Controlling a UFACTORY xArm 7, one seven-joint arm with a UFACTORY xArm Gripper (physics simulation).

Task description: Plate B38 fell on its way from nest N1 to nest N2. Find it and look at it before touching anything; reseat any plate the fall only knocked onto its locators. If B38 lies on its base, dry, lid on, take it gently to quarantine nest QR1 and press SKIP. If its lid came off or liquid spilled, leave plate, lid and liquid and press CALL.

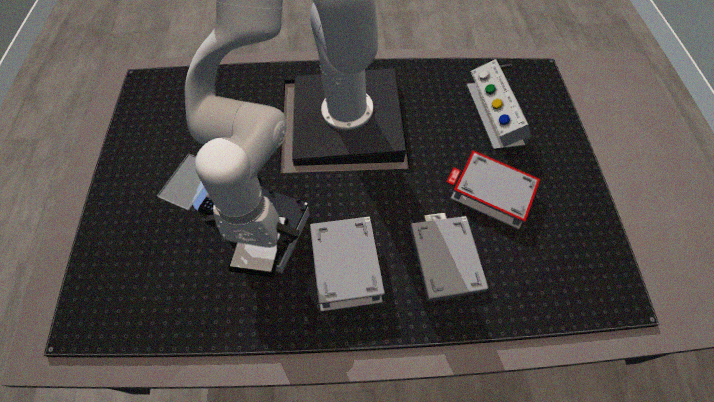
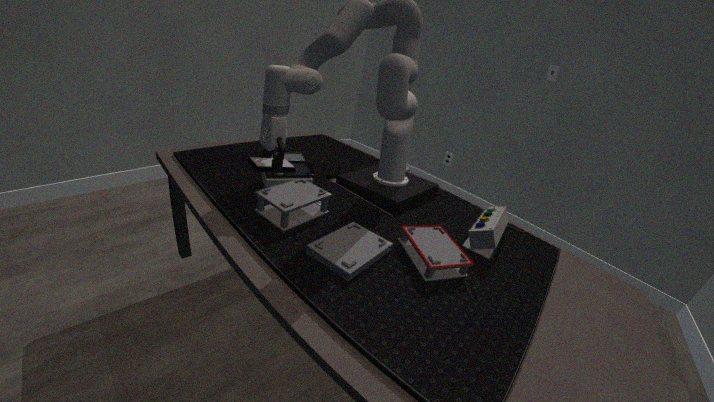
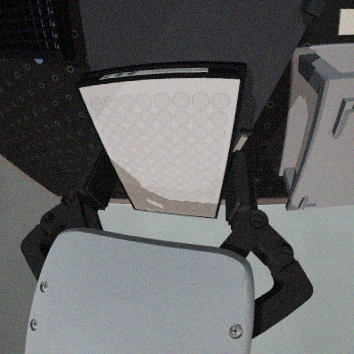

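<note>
A plate with a pale lid marked by rows of round wells and a black skirt is at the left of the table, beside and partly over a dark block. The lid is on; its label is unreadable, and I see no liquid. My gripper is shut on this plate, one finger along each long side. Quarantine nest QR1 has a red border and is empty. The button box carries white, green, yellow and blue buttons.
An empty raised nest stands right of the plate. An empty lower nest is farther right. A translucent flat panel and a dark gridded object with blue lie behind the gripper at the left.
</note>
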